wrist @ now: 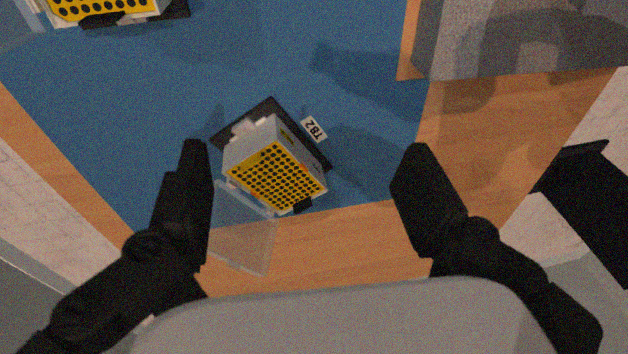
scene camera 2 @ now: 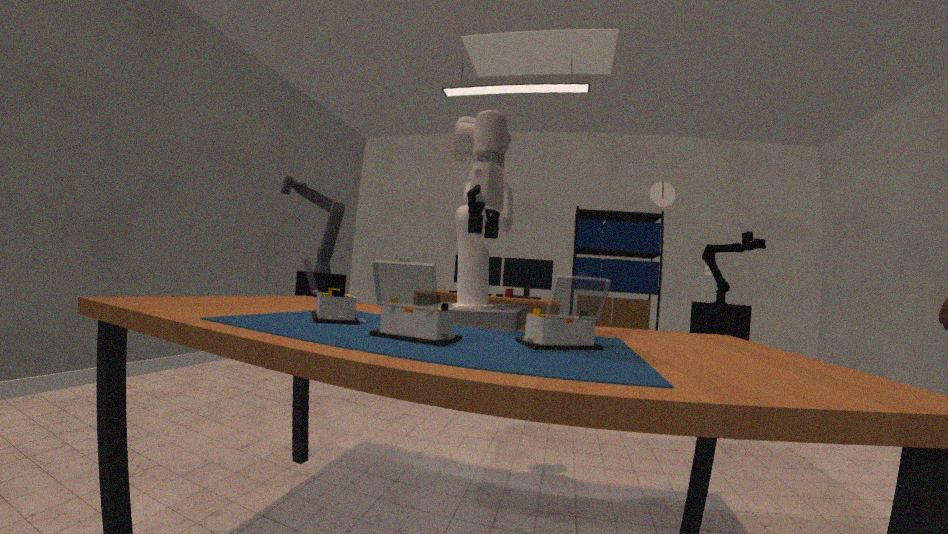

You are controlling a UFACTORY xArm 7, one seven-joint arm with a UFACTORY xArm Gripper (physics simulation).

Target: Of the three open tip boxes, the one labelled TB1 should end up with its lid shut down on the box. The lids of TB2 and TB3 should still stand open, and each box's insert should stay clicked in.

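Frame: origin at the arm's base, x right, y ahead, z up, level; millimetres.
Seen in the pictures: gripper, fingertip midpoint: (wrist: 309, 165) (scene camera 2: 483, 235); arm's base, link origin: (scene camera 2: 472, 307).
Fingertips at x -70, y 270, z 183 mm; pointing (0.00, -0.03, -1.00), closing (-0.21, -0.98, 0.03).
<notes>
Pixels of each thing's top centre, then the offset from my fingertips to it. "pt": a spot on its surface instead. Level surfaces: height alone.
- tag TB2, surface spot: (wrist: 314, 129) pt dy -27, dx -155, dz -224 mm
- white box, top centre: (wrist: 286, 181) (scene camera 2: 558, 313) dy +23, dx -181, dz -160 mm
- second box with a yellow insert, surface spot: (wrist: 107, 6) pt dy +130, dx +42, dz -169 mm
- left box, top centre: (scene camera 2: 340, 293) dy +28, dx +341, dz -160 mm
- middle box, top centre: (scene camera 2: 421, 304) dy +118, dx +92, dz -160 mm
- left lid, surface spot: (scene camera 2: 310, 277) pt dy +124, dx +364, dz -127 mm
- middle lid, surface spot: (scene camera 2: 406, 283) pt dy +207, dx +89, dz -119 mm
- right lid, surface spot: (scene camera 2: 580, 295) pt dy +104, dx -219, dz -117 mm
- blue mat, surface height: dz -226 mm
- wooden table, surface height: dz -229 mm
My gripper (scene camera 2: 482, 222) (wrist: 309, 165) is open and empty, high above the mat. In the wrist view, the tag TB2 (wrist: 314, 129) lies beside a white box (wrist: 248, 145) with a yellow insert (wrist: 277, 175) in it; its clear lid (wrist: 245, 237) stands open. A second box with a yellow insert (wrist: 107, 6) shows partly at the top left. In the scene view, the left box (scene camera 2: 336, 308), middle box (scene camera 2: 414, 323) and right box (scene camera 2: 560, 331) all have lids up: left lid (scene camera 2: 310, 277), middle lid (scene camera 2: 406, 283), right lid (scene camera 2: 580, 295). No TB1 tag is readable.
The boxes stand on a blue mat (scene camera 2: 490, 354) (wrist: 165, 85) on a wooden table (scene camera 2: 743, 371) (wrist: 345, 245). The arm's grey base (scene camera 2: 490, 318) (wrist: 505, 45) is behind the mat. A shelf rack (scene camera 2: 620, 214) and monitors (scene camera 2: 528, 273) are farther back.
</notes>
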